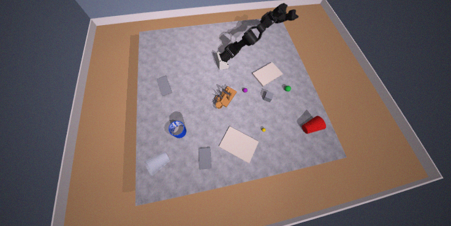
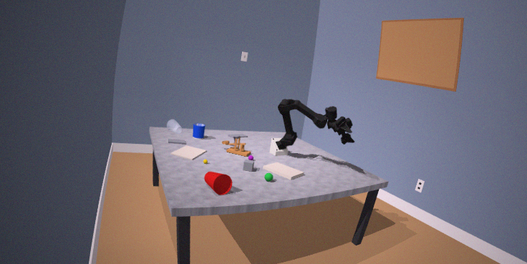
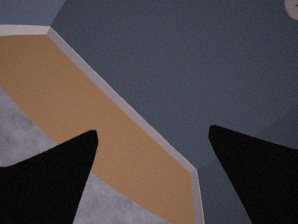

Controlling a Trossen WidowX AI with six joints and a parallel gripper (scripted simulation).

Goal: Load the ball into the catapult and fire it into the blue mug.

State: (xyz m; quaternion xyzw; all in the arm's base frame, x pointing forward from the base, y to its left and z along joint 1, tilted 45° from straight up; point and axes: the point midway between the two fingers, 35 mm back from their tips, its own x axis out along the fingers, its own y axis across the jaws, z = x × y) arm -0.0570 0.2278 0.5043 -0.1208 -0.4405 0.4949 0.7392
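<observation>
My gripper tip is now 41 cm short of the green ball, 18 cm to the left of it and 24 cm above it. Round my gripper tip: grey cube: 42 cm ahead, 35 cm to the right, 24 cm below; then wooden catapult: 34 cm ahead, 67 cm to the right, 21 cm below; then purple ball: 32 cm ahead, 48 cm to the right, 25 cm below.
</observation>
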